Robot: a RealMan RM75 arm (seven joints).
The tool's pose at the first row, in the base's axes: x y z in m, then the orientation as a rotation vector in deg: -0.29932 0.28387 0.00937 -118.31 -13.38 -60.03
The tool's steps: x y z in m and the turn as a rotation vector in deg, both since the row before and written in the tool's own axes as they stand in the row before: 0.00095 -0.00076 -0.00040 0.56 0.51 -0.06; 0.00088 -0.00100 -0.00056 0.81 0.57 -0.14; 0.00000 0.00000 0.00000 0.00 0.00 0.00; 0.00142 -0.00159 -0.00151 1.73 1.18 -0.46; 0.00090 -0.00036 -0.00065 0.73 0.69 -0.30
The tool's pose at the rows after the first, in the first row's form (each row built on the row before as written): -0.29931 0.28392 0.01065 -117.52 -13.45 -60.40; -0.29957 0.28401 0.01207 -116.48 -13.70 -60.80; -0.29957 0.28401 0.01207 -116.48 -13.70 -60.80; -0.30037 0.28367 0.01453 -114.29 -14.40 -61.69; -0.30039 0.28323 0.01561 -113.26 -14.70 -62.31
